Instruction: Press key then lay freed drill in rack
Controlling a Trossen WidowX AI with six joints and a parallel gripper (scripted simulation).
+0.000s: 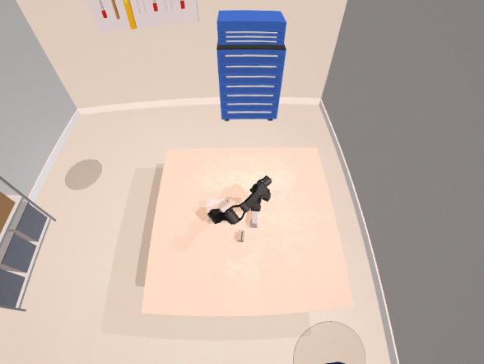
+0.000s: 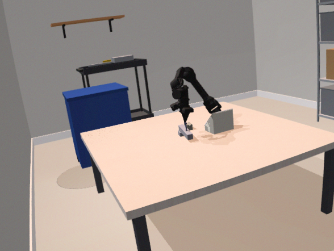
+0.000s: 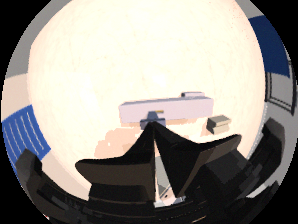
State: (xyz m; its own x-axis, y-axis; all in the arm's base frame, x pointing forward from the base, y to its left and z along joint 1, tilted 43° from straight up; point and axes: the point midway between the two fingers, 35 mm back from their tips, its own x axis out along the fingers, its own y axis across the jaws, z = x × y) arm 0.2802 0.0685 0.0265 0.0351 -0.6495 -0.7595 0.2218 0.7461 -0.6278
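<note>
The dark key lies 30 mm below my gripper tip. The rest, counted from my gripper tip: yellow drill 20 mm behind, 60 mm to the right, 70 mm below.
</note>
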